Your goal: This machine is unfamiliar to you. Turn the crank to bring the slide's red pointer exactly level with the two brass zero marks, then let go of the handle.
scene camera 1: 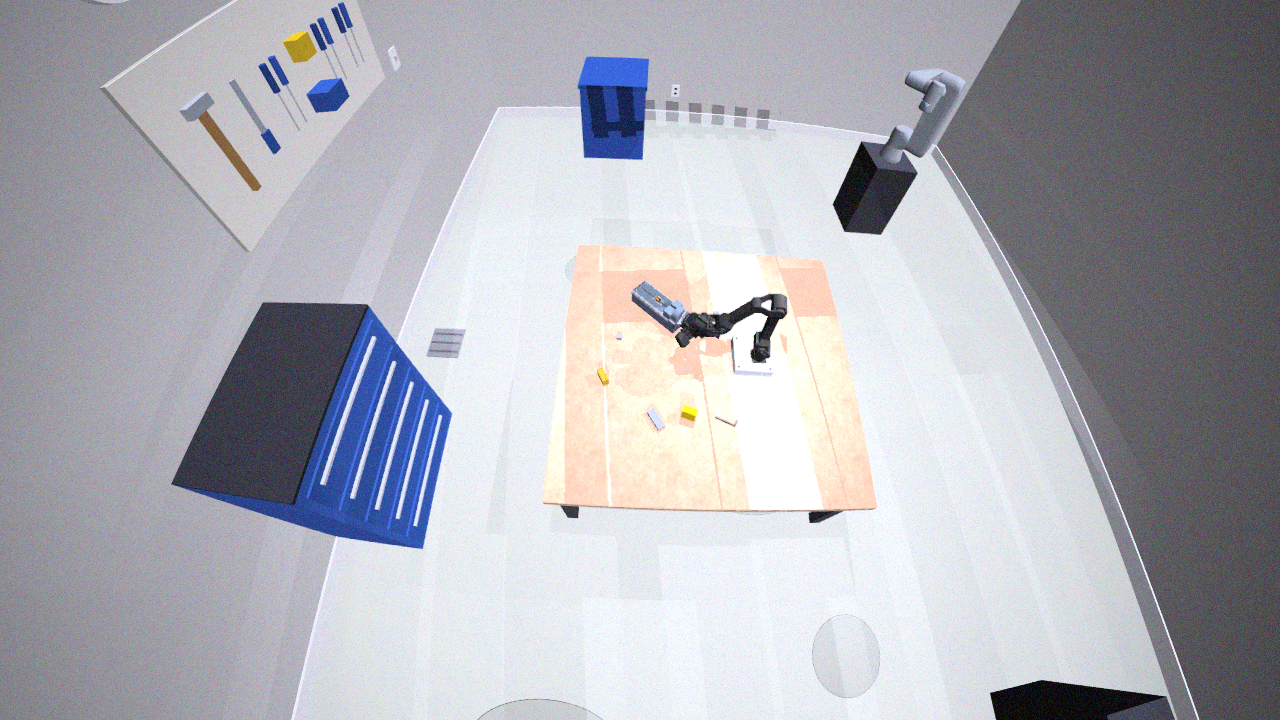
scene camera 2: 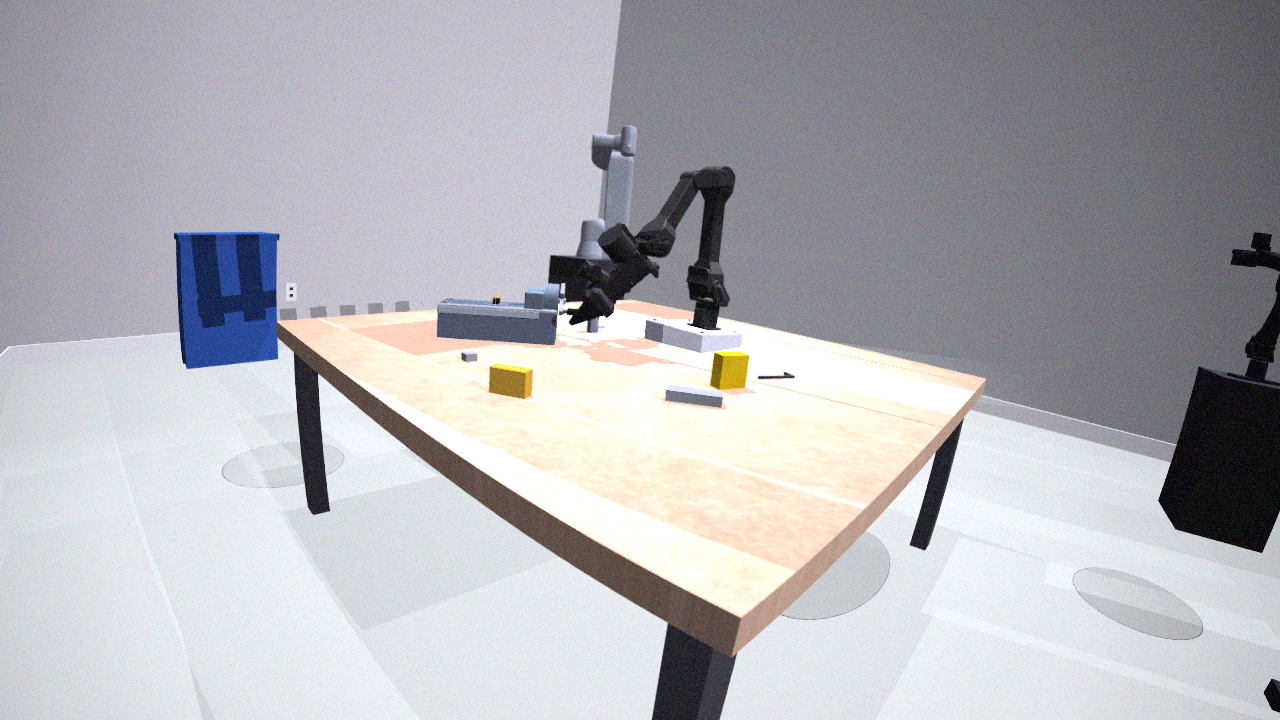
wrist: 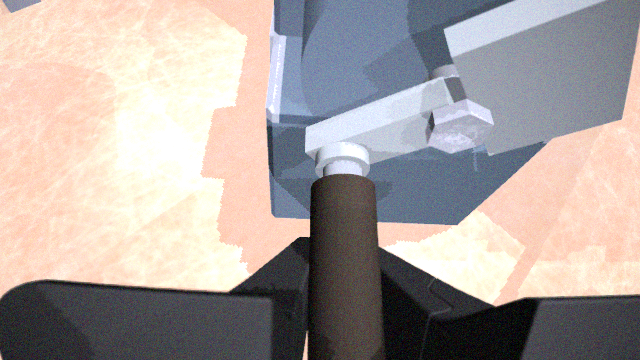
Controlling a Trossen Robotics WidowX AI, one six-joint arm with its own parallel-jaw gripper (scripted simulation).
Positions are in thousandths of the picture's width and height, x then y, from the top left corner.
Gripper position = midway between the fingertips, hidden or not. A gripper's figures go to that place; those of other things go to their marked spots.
The gripper (scene camera 2: 446,449): 1.24 m from the lens. A grey bar (scene camera 2: 542,551): 0.88 m from the lens.
